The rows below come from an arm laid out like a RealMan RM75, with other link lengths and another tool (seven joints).
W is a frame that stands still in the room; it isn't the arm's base.
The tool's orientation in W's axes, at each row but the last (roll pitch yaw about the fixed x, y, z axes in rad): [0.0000, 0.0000, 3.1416]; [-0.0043, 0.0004, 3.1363]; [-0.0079, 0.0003, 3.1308]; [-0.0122, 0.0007, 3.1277]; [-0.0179, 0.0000, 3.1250]
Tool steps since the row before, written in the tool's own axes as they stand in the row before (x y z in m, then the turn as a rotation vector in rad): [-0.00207, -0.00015, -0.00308, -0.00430, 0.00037, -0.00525]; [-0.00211, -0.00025, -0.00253, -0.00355, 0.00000, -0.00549]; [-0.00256, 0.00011, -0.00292, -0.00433, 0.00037, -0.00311]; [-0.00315, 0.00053, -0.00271, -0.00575, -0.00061, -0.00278]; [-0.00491, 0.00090, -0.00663, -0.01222, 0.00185, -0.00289]
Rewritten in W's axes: [0.00207, 0.00015, -0.00308, 0.00430, -0.00037, -0.00525]; [0.00211, 0.00025, -0.00253, 0.00355, 0.00000, -0.00549]; [0.00256, -0.00011, -0.00292, 0.00433, -0.00039, -0.00311]; [0.00314, -0.00054, -0.00271, 0.00576, 0.00056, -0.00277]; [0.00490, -0.00086, -0.00665, 0.01219, -0.00200, -0.00292]
